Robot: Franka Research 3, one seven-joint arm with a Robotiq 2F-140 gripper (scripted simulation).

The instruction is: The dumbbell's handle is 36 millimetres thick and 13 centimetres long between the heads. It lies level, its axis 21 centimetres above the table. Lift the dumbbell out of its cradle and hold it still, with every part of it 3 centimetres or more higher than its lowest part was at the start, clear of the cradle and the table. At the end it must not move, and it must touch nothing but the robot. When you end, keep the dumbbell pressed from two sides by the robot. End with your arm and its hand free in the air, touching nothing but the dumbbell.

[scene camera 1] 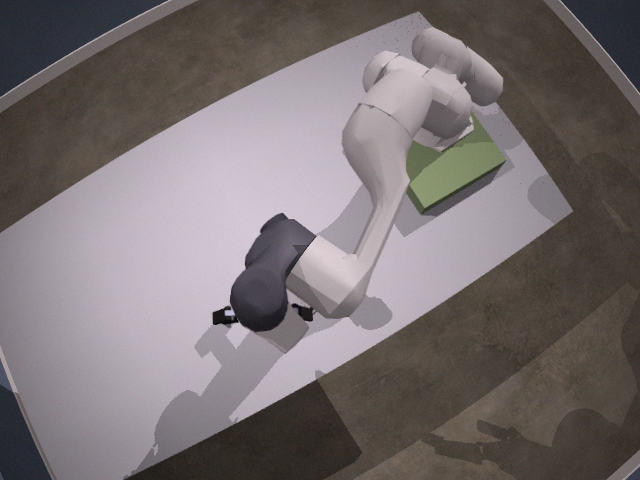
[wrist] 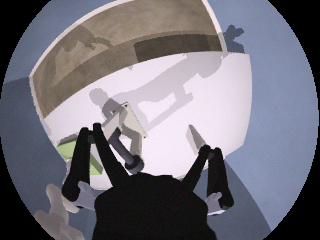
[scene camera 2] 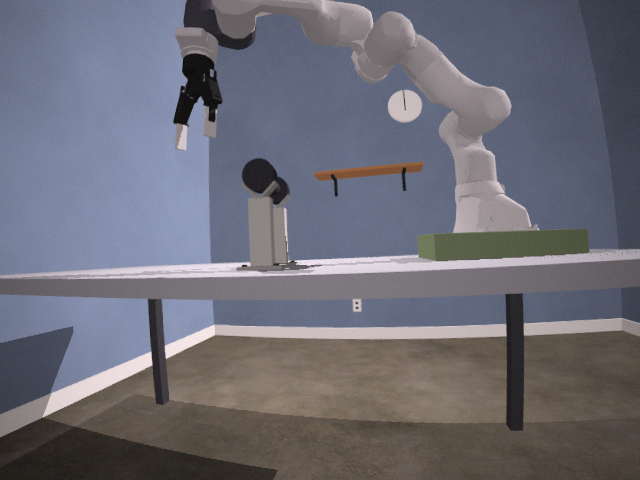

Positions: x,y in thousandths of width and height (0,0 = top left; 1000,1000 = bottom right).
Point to a grey cradle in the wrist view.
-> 408,523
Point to a dumbbell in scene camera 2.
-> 404,364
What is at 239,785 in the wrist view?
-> The gripper.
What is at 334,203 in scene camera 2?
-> The gripper.
